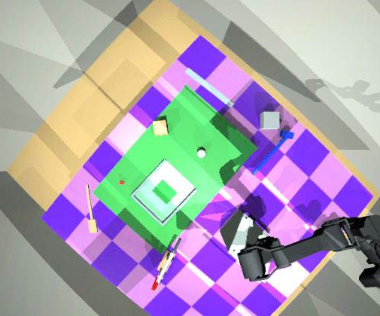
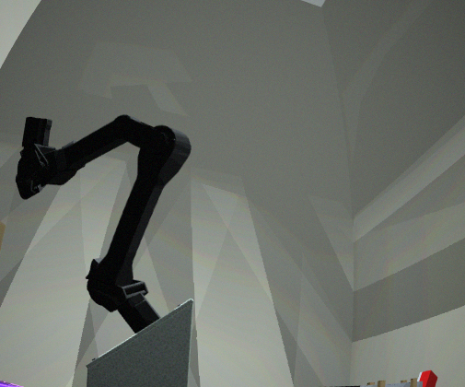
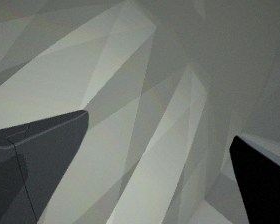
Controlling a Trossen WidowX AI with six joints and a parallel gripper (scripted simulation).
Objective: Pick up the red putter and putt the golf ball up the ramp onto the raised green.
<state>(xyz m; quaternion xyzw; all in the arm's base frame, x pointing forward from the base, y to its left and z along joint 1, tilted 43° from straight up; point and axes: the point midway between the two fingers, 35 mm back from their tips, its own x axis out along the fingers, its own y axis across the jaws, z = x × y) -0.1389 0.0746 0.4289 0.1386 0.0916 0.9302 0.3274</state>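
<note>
Now: gripper tip 330 mm short of the blue putter, 220 mm to the left of it and 520 mm above it. Also, from my gripper tip: white golf ball (620 mm ahead, 10 mm to the right, 510 mm below); red putter (450 mm ahead, 540 mm to the left, 480 mm below); green mat (680 mm ahead, 140 mm to the left, 540 mm below).
</note>
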